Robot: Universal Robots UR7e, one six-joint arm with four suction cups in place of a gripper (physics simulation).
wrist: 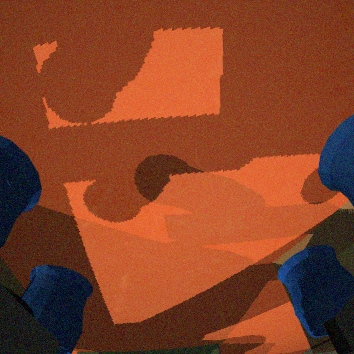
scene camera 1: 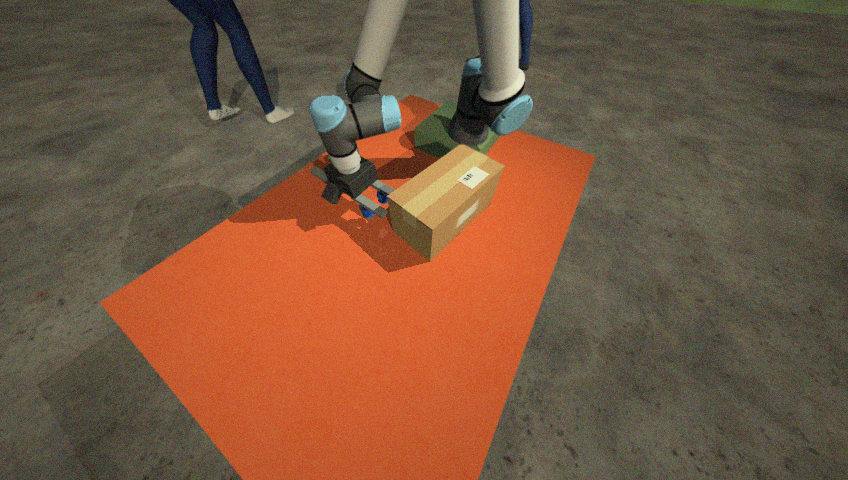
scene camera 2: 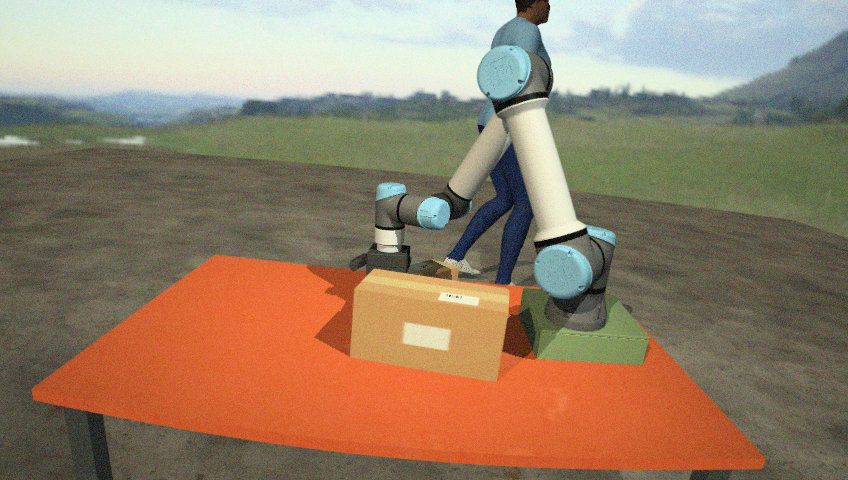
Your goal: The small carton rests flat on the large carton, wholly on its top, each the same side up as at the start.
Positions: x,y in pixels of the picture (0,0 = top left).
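A small carton (scene camera 2: 431,268) is 1540 mm from the lens, while a large carton (scene camera 2: 451,327) is 1070 mm from the lens. The marked spots on the small carton and the large carton are 490 mm apart.
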